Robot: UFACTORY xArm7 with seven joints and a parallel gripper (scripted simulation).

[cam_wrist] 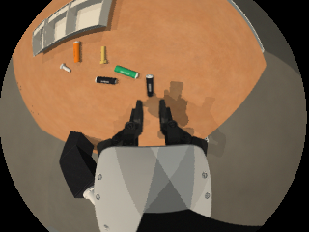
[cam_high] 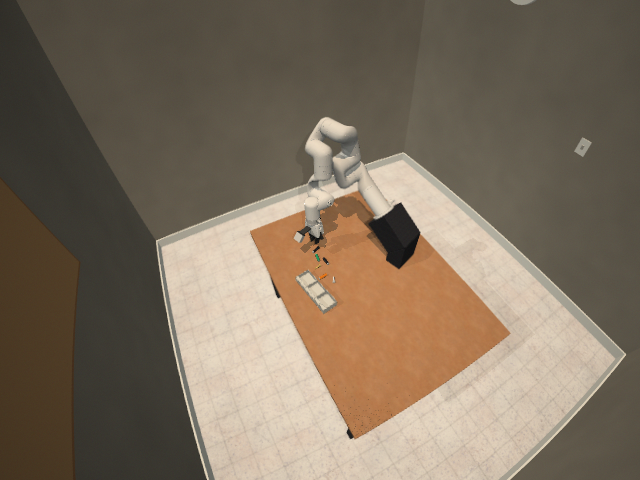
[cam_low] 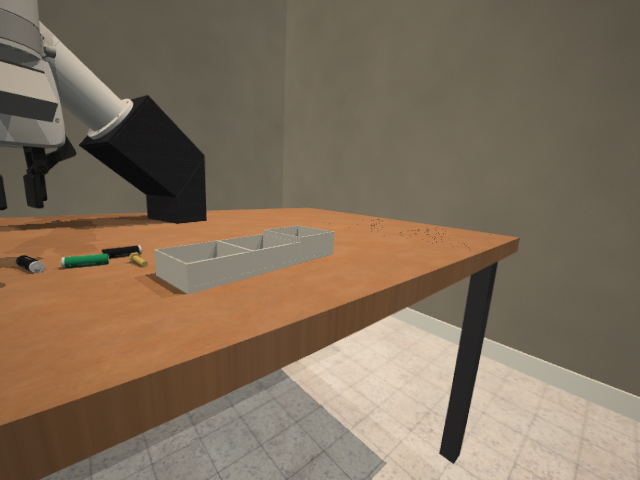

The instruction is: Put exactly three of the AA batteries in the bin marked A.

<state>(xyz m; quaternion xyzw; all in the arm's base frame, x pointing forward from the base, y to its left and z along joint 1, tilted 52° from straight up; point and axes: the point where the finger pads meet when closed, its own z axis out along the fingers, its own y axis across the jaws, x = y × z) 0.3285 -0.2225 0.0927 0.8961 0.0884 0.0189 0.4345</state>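
Right now my hand is 90 mm above the green battery, 50 mm to the right of it and 30 mm short of it. Also, from my hand: yellow piece 100 mm to the left, 90 mm below, 60 mm ahead; orange battery 170 mm to the left, 90 mm below, 90 mm ahead; black AA battery 100 mm to the left, 90 mm below, 10 mm ahead.
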